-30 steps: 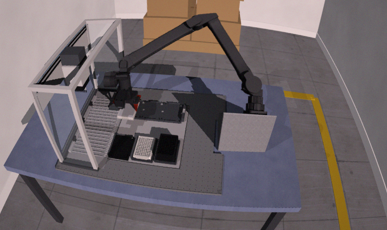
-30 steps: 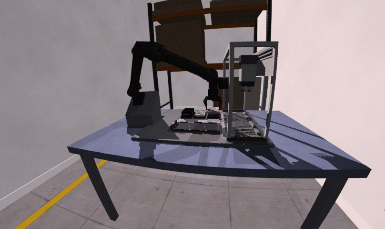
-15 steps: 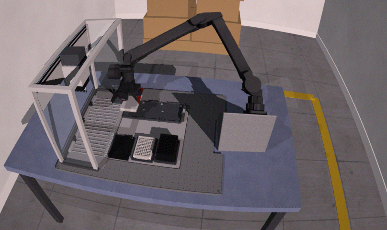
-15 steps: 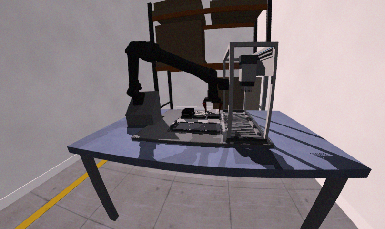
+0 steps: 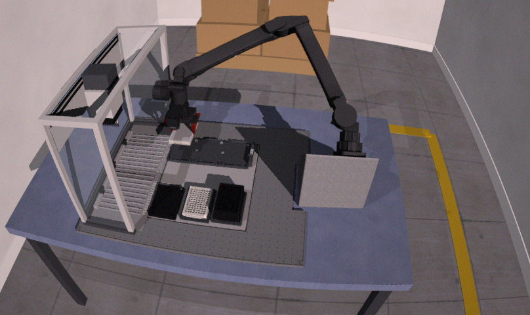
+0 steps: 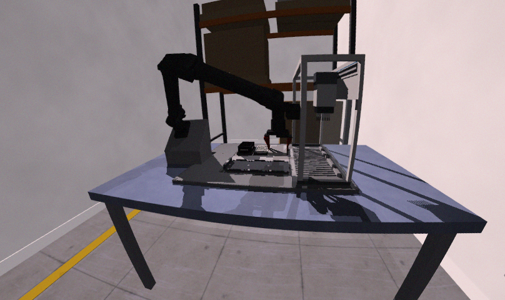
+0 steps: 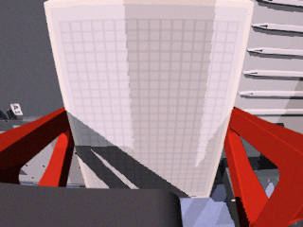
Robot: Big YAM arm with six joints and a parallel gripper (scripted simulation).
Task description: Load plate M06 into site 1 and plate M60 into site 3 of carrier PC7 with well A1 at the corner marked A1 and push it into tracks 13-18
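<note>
My hand is 8 cm past the white 96-well plate M06, 28 cm to the right of it and 8 cm above it. Round my hand: dark plate carrier PC7: 10 cm behind, 2 cm to the left, 8 cm below; then plate nest S2: 8 cm behind, 28 cm to the left, 9 cm below; then black nest S3: 4 cm ahead, 27 cm to the left, 9 cm below.
</note>
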